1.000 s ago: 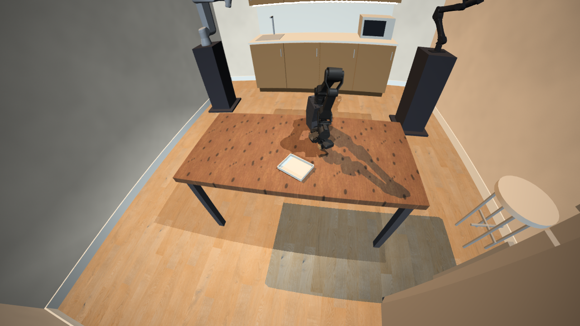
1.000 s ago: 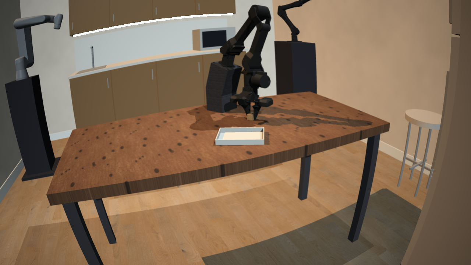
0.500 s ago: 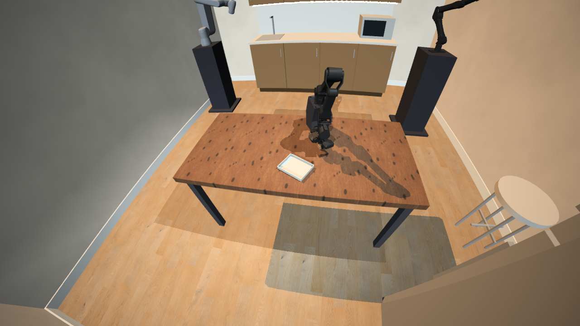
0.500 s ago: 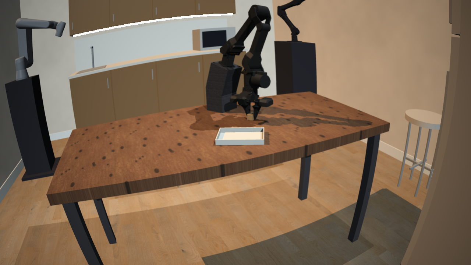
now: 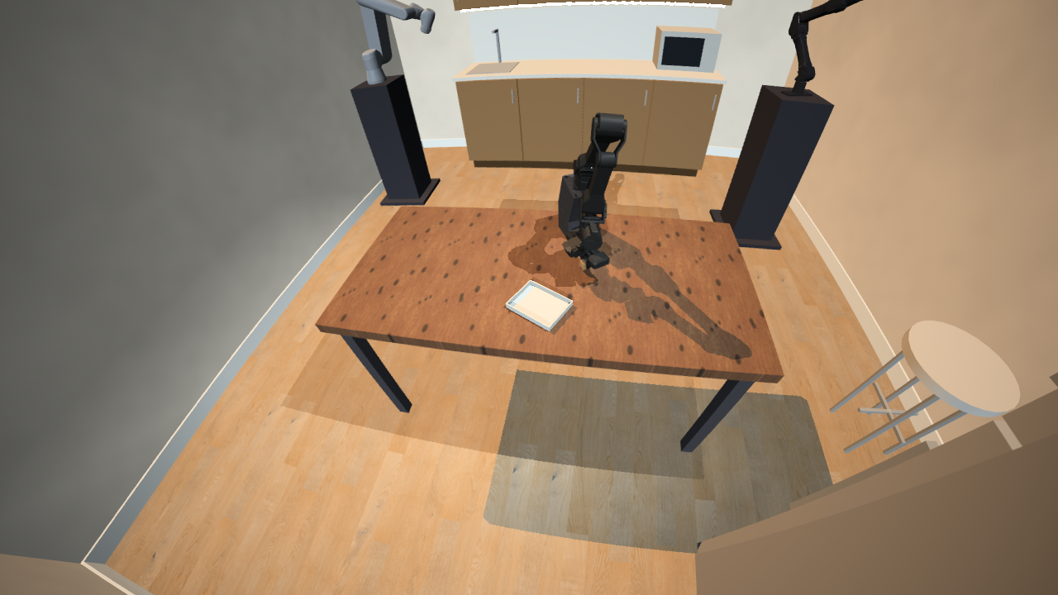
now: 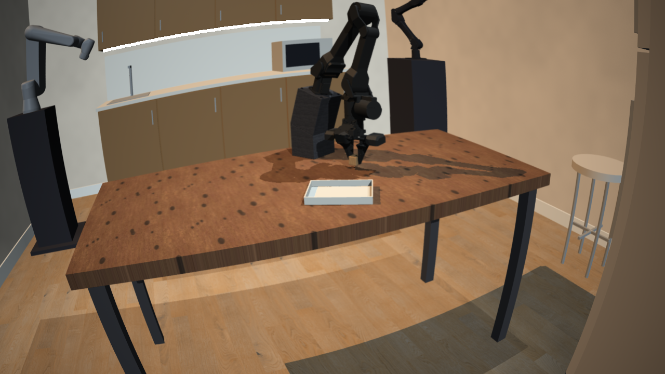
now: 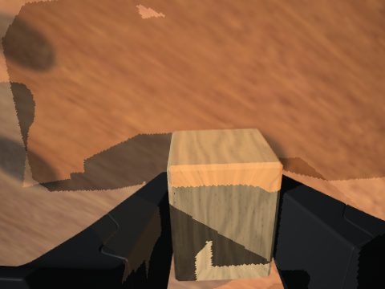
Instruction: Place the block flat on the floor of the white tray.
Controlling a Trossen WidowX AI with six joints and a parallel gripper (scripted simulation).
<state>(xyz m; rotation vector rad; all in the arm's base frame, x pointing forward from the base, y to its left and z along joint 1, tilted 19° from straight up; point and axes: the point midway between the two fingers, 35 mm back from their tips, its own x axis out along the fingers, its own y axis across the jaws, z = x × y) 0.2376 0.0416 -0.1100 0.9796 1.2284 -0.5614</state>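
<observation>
Right now the white tray is 19 cm ahead of my hand, 14 cm to the right of it and 4 cm below it. Round my hand: wooden block 2 cm below.
</observation>
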